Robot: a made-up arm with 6 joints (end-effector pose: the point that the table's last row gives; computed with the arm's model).
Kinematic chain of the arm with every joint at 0, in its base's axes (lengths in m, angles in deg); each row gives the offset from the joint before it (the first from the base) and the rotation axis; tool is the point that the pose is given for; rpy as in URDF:
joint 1: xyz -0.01 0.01 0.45 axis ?
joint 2: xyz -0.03 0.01 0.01 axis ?
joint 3: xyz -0.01 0.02 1 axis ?
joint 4: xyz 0 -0.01 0.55 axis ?
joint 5: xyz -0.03 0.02 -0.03 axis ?
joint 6: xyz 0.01 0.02 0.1 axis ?
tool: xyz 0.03 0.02 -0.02 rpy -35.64 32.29 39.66
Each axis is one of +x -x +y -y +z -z.
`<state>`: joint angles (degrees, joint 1 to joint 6).
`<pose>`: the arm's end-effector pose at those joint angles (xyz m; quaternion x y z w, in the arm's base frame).
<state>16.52 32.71 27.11 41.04 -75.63 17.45</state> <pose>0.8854 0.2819 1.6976 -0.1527 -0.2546 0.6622 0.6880</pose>
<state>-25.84 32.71 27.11 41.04 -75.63 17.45</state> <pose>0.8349 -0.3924 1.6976 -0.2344 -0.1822 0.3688 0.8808</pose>
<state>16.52 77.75 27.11 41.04 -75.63 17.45</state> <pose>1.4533 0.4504 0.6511 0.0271 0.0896 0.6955 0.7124</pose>
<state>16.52 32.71 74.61 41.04 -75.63 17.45</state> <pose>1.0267 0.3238 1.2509 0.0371 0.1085 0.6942 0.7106</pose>
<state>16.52 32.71 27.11 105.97 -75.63 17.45</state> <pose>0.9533 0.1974 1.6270 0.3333 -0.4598 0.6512 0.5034</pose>
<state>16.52 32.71 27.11 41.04 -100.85 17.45</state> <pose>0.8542 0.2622 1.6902 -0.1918 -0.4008 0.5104 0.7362</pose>
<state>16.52 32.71 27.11 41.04 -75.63 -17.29</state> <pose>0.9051 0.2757 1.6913 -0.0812 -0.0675 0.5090 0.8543</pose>
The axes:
joint 1: +z
joint 2: +y
joint 3: +y
joint 4: +z
joint 5: +y
joint 6: +z

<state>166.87 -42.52 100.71 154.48 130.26 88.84</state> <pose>0.3301 -0.0411 1.4951 0.2614 -0.1606 0.8091 0.5012</pose>
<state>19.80 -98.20 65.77 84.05 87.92 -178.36</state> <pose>-1.2769 -0.3707 0.7577 -0.5303 -0.1436 -0.5775 0.6038</pose>
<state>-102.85 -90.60 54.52 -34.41 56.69 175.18</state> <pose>0.3131 1.3164 0.9295 -0.5267 -0.2162 0.5611 0.6008</pose>
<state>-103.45 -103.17 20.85 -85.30 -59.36 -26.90</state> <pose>0.4562 1.5345 0.3402 0.2573 0.2887 0.8884 0.2474</pose>
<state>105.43 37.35 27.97 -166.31 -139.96 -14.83</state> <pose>-0.2901 1.0357 1.3516 0.6917 0.6583 0.2348 0.1819</pose>
